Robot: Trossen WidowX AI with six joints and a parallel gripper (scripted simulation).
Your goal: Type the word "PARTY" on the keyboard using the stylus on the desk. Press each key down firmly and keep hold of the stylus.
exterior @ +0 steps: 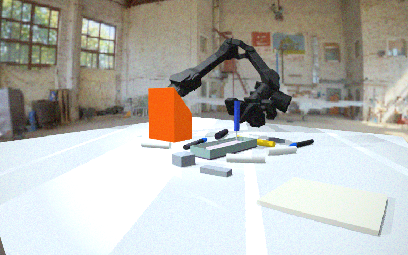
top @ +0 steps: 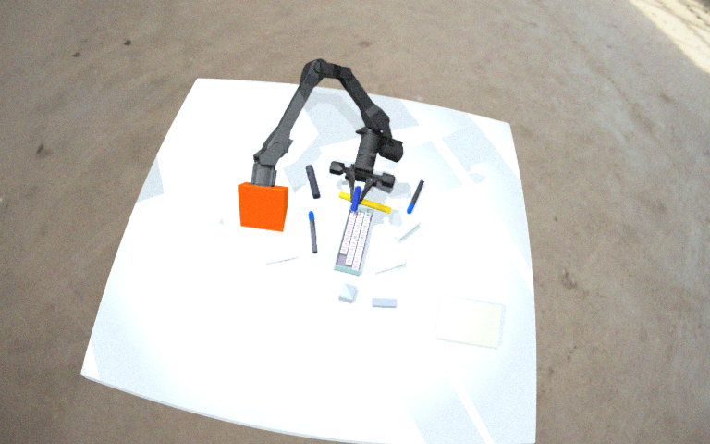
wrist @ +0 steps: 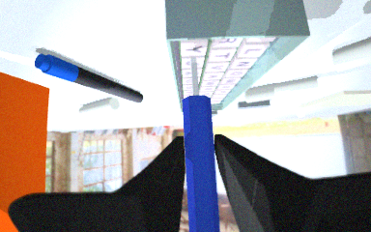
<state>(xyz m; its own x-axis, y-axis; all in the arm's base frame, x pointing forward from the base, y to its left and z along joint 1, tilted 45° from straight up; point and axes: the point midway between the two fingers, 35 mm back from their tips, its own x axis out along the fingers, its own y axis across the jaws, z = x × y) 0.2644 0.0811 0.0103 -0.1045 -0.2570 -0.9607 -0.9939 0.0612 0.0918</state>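
Right now my gripper tip is 7 cm above the yellow marker, 6 cm to the right of it and 3 cm short of it. Also, from my gripper tip: dark marker: 13 cm behind, 11 cm to the left, 6 cm below; then blue stylus: 1 cm below; then pale flat pad: 36 cm ahead, 30 cm to the right, 7 cm below.
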